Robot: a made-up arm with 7 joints. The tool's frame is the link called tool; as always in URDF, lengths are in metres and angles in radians.
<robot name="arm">
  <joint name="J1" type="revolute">
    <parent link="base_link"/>
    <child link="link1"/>
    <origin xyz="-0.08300 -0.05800 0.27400" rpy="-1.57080 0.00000 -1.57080"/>
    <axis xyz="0 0 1"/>
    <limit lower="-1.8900" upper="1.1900"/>
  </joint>
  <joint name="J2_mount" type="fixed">
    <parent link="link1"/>
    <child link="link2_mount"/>
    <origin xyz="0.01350 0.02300 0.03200" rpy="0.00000 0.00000 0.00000"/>
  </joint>
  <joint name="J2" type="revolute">
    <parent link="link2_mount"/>
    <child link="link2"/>
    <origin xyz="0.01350 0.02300 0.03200" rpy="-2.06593 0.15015 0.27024"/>
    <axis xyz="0 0 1"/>
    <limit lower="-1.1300" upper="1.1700"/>
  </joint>
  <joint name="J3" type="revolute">
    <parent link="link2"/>
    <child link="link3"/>
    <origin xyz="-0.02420 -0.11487 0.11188" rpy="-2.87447 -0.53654 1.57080"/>
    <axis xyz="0 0 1"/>
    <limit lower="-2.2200" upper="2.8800"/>
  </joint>
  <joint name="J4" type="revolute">
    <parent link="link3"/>
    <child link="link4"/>
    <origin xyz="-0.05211 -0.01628 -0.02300" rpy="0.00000 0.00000 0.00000"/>
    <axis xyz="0 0 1"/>
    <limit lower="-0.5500" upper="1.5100"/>
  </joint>
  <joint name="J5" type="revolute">
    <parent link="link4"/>
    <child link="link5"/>
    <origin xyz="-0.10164 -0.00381 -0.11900" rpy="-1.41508 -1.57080 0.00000"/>
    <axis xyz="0 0 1"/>
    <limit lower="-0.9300" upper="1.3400"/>
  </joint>
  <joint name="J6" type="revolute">
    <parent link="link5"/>
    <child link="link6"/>
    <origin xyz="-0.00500 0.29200 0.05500" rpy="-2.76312 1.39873 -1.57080"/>
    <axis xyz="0 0 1"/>
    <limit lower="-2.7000" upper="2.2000"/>
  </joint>
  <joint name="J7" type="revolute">
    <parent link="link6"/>
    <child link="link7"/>
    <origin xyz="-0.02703 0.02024 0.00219" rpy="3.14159 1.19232 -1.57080"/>
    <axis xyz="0 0 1"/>
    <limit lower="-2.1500" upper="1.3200"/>
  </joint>
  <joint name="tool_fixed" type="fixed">
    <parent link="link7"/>
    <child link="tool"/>
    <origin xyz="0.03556 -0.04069 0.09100" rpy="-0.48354 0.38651 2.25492"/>
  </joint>
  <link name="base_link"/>
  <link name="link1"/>
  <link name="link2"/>
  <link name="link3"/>
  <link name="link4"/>
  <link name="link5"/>
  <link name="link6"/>
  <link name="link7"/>
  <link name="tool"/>
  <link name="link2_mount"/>
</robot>
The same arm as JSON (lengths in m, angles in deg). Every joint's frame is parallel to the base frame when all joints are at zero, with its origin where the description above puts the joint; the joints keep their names.
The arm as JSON. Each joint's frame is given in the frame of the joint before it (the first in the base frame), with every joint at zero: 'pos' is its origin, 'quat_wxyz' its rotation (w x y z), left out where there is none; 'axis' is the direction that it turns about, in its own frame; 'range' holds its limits. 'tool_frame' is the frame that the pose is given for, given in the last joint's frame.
{"length_unit": "m", "angle_unit": "deg", "joints": [{"joint": "J1", "pos": [-0.083, -0.058, 0.274], "axis": "+x", "range": [-108.29, 68.18]}, {"joint": "J2", "pos": [0.064, -0.027, -0.046], "axis": [-0.469799, 0.303399, -0.828998], "range": [-64.74, 67.04]}, {"joint": "J3", "pos": [0.051, 0.057, -0.143], "axis": "+z", "range": [-127.2, 165.01]}, {"joint": "J4", "pos": [0.054, 0.008, -0.023], "axis": "+z", "range": [-31.51, 86.52]}, {"joint": "J5", "pos": [0.101, -0.012, -0.119], "axis": "-y", "range": [-53.29, 76.78]}, {"joint": "J6", "pos": [-0.292, -0.055, -0.005], "axis": [-0.915508, 0.159101, 0.369503], "range": [-154.7, 126.05]}, {"joint": "J7", "pos": [-0.014, -0.025, -0.018], "axis": "-z", "range": [-123.19, 75.63]}], "tool_frame": {"pos": [0.042, 0.034, -0.091], "quat_wxyz": [0.256877, 0.290174, -0.908744, -0.154912]}}
